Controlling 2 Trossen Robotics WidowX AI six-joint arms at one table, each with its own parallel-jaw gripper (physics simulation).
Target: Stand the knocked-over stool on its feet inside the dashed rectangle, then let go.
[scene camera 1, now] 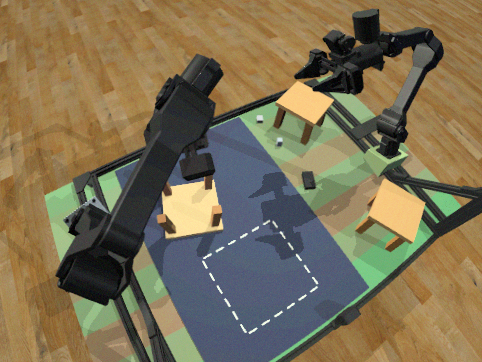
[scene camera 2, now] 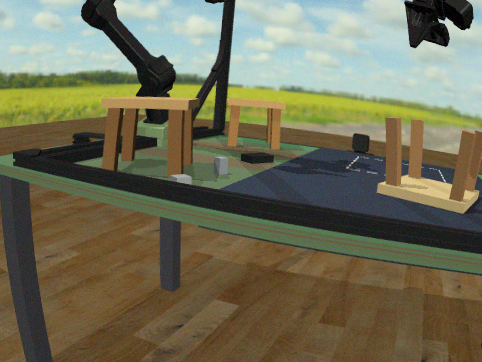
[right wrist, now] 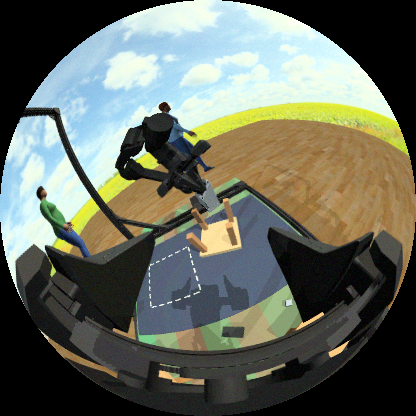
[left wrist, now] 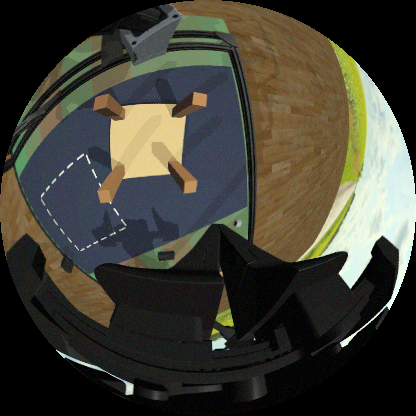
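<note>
The knocked-over stool (scene camera 1: 190, 205) (scene camera 2: 425, 195) (left wrist: 132, 120) (right wrist: 220, 239) lies upside down on the dark blue mat, its pale seat flat on the mat and its legs pointing up. It lies outside the dashed rectangle (scene camera 1: 248, 332) (left wrist: 124, 227) (right wrist: 151, 306), beside one of its corners. My left gripper (scene camera 2: 414, 44) (left wrist: 216, 229) is shut and empty, raised above the mat and apart from the stool; in scene camera 1 its fingertips are hidden behind its arm. My right gripper (scene camera 1: 306, 83) (right wrist: 211, 235) is open and empty, raised near a standing stool at the upper right of scene camera 1.
Two orange-topped stools stand upright, one (scene camera 1: 304, 102) (scene camera 2: 150, 103) at the upper right, one (scene camera 1: 397, 212) (scene camera 2: 257, 104) at the right. A black block (scene camera 1: 309, 180) (scene camera 2: 257, 158) (right wrist: 233, 331) and two small pale cubes (scene camera 1: 259, 119) (scene camera 1: 279, 142) lie beside the mat. Black rails edge the table.
</note>
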